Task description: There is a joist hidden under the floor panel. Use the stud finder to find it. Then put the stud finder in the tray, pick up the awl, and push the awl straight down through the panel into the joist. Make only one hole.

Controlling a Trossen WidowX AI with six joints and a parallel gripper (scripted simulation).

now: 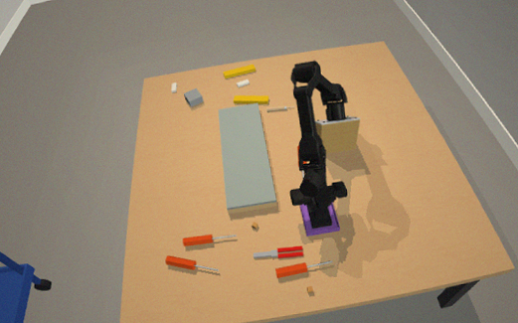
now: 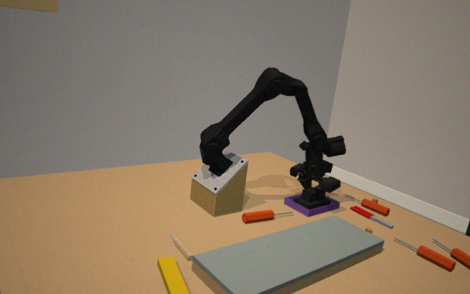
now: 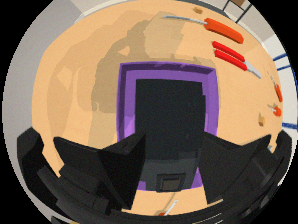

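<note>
Right now my gripper tip is 1 cm to the left of the purple tray and 2 cm above it. The rest, counted from my gripper tip: awl: 5 cm ahead, 56 cm to the right, 2 cm below; then stud finder: 2 cm to the right, 2 cm above; then grey cube: 45 cm ahead, 71 cm to the right, 1 cm below.
</note>
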